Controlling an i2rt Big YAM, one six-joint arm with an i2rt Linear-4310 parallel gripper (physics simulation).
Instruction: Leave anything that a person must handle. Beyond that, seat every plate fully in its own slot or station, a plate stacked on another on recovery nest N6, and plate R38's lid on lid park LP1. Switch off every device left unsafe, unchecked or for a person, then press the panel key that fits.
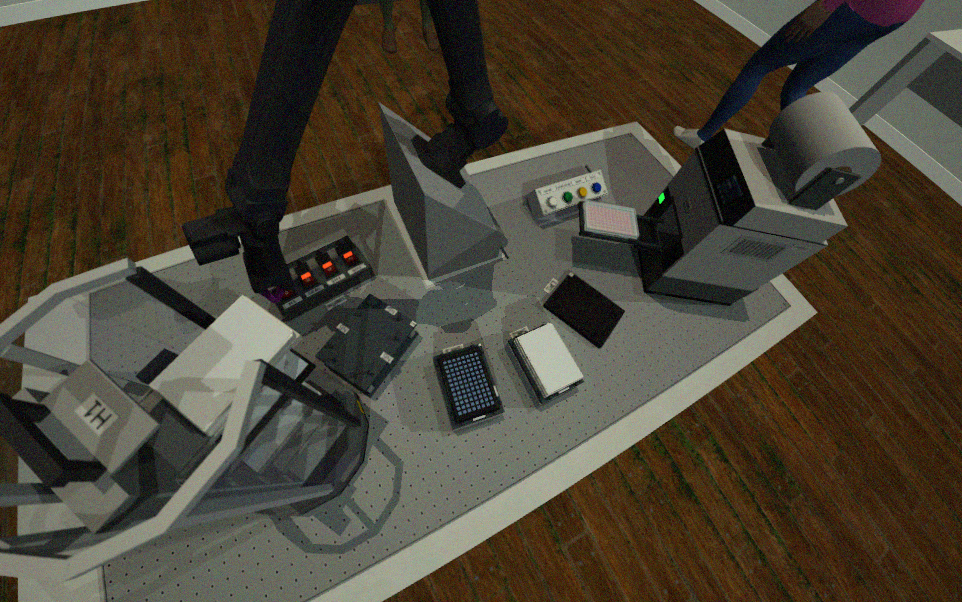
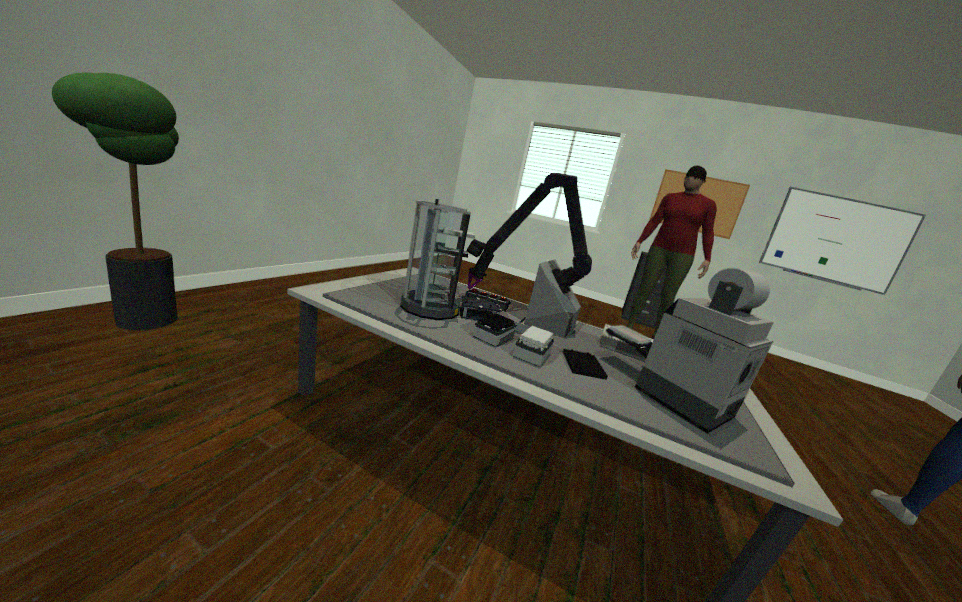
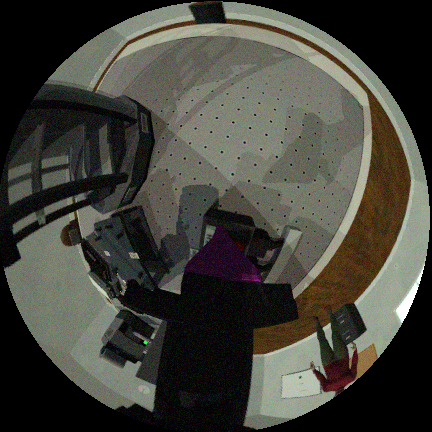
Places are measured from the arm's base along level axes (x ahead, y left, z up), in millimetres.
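Pixels of known places: gripper, fingertip midpoint: [image 1: 276, 301] [image 2: 468, 288] [image 3: 218, 228]; arm's base, origin of the base link: [image 1: 436, 164] [image 2: 559, 281].
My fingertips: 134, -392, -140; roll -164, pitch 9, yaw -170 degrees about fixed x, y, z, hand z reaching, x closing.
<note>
Ahead of a thing's pixels: the offset from my fingertips to its middle, as dx, dy, dz. "pt": to the spot under its first point.
My gripper [image 1: 276, 294] [image 2: 472, 282] [image 3: 218, 228] is shut and empty, its purple fingers low at the left end of the black switch strip [image 1: 330, 286] [image 3: 230, 218]. Three switches there glow orange; the leftmost, beside the fingertips, looks dark red and is partly hidden. A blue-welled plate {+291, +313, +7} [image 1: 466, 383] and a white-topped plate {+303, +478, +20} [image 1: 547, 359] [image 2: 537, 335] sit on separate nests. A plate with a pinkish top {+61, +755, +72} [image 1: 608, 220] lies on the tray of the grey device [image 1: 709, 220] [image 2: 698, 369], which shows a green light. The key panel {-100, +757, -13} [image 1: 542, 190] has white, green, yellow and blue keys. Labels are mostly unreadable.
The shelved carousel [image 1: 354, 443] [image 2: 429, 310] [image 3: 142, 145] stands left of the strip, with a block marked H1 {pt +291, -14, +356} [image 1: 113, 418]. A dark fixture {+143, +157, -17} [image 1: 368, 344] [image 3: 120, 245] lies beside the strip. A black pad {pt +216, +638, -41} [image 1: 583, 309] [image 2: 585, 363] lies nearer the grey device. The arm's wedge base [image 1: 446, 227] stands behind.
</note>
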